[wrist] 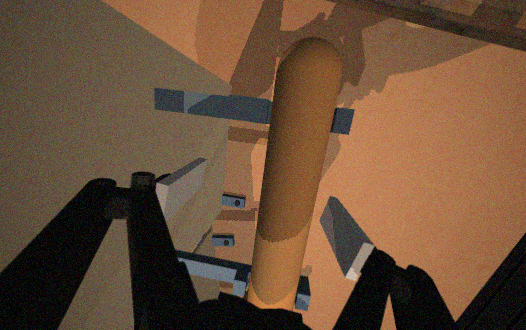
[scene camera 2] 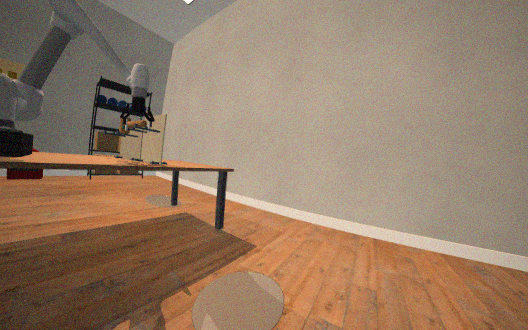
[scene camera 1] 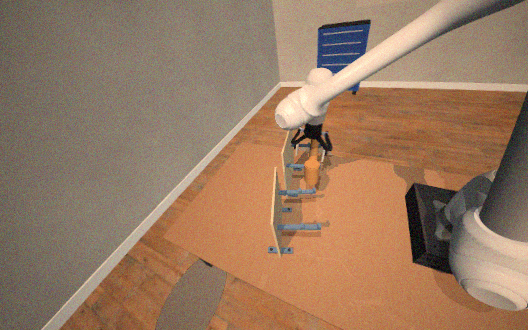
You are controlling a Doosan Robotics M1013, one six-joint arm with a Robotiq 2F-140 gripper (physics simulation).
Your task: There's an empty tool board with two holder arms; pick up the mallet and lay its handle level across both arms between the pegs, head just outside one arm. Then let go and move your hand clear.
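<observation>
The orange mallet (scene camera 1: 312, 174) (scene camera 2: 137, 123) (wrist: 300, 140) lies with its handle across the two blue arms of the far board (scene camera 1: 287, 155) (wrist: 100, 150). Its head is towards the near board in scene camera 1; in the wrist view the head is hidden by the gripper body. The near tool board (scene camera 1: 275, 215) stands upright with two empty blue holder arms, one (scene camera 1: 299, 192) farther back and one (scene camera 1: 300, 227) nearer the front. My gripper (scene camera 1: 310, 151) (scene camera 2: 137, 119) (wrist: 265, 190) is open, pointing down over the handle, with one finger on each side; a gap shows on both sides.
The white arm reaches in from the upper right of scene camera 1. Its dark base block (scene camera 1: 432, 190) stands on the table (scene camera 1: 370, 285) (scene camera 2: 200, 167) at the right. A blue cabinet (scene camera 1: 344, 45) is beyond the table. A black shelf rack (scene camera 2: 93, 120) stands behind the boards.
</observation>
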